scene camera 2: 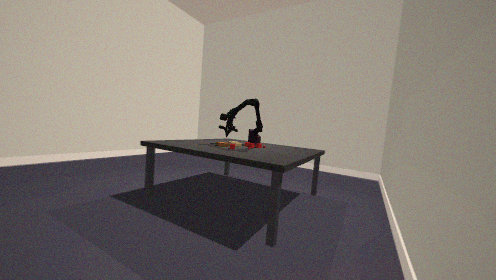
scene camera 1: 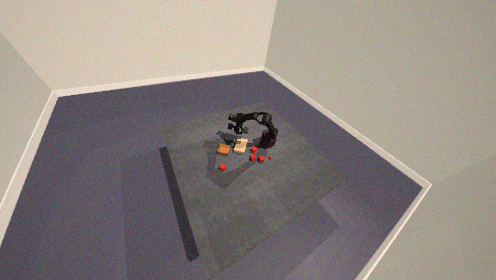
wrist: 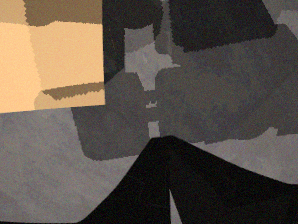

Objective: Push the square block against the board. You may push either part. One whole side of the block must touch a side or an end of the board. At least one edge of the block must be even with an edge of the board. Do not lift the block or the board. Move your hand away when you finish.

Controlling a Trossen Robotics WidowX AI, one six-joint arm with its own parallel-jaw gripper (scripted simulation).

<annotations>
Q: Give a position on a tan board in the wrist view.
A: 58,58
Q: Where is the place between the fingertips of my gripper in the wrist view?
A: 162,147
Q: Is my gripper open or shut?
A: Shut.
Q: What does my gripper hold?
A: Nothing.
</annotations>
